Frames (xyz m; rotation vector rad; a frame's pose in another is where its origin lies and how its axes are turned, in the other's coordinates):
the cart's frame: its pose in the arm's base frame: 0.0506 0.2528 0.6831 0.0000 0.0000 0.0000
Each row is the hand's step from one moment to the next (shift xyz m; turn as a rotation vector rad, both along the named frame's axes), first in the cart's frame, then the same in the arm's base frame.
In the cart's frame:
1: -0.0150 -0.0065 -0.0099 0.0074 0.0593 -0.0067
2: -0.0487 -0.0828 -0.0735 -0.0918 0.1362 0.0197
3: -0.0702 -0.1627 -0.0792 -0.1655 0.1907 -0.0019
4: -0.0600 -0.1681 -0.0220 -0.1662 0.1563 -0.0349
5: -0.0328 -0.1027 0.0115 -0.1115 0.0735 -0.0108
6: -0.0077 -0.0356 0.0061 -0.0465 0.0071 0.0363
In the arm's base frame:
1: -0.0150 -0.0065 -0.0099 0.0074 0.0593 -0.0067
2: -0.0487 -0.0828 -0.0735 -0.0918 0.1362 0.0197
3: -0.0702 -0.1627 -0.0792 -0.1655 0.1907 -0.0019
4: -0.0600 -0.1681 -0.0220 -0.1662 0.1563 -0.0349
5: -0.0328 -0.1027 0.0115 -0.1115 0.0735 -0.0108
6: -0.0077 -0.0356 0.0061 -0.0465 0.0071 0.0363

